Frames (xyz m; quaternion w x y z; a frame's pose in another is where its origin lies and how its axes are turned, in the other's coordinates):
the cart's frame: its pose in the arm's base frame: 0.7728 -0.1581 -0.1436 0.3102 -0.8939 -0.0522 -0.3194
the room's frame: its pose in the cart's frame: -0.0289 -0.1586 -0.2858 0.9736 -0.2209 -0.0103 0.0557
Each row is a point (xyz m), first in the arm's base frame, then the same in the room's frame.
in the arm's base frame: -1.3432 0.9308 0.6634
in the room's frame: -1.4577 -1.1359 -1.3272
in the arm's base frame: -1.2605 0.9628 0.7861
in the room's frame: -1.3299 -1.2042 -1.3711
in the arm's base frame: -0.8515 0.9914 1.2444
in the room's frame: -0.7528 -1.3770 -1.4945
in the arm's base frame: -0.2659 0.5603 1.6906
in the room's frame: 0.0526 -1.1139 -1.5945
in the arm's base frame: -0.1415 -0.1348 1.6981
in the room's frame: 0.2954 -0.4542 -1.6616
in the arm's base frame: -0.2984 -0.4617 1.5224
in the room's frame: 0.1365 -0.0842 -1.6746
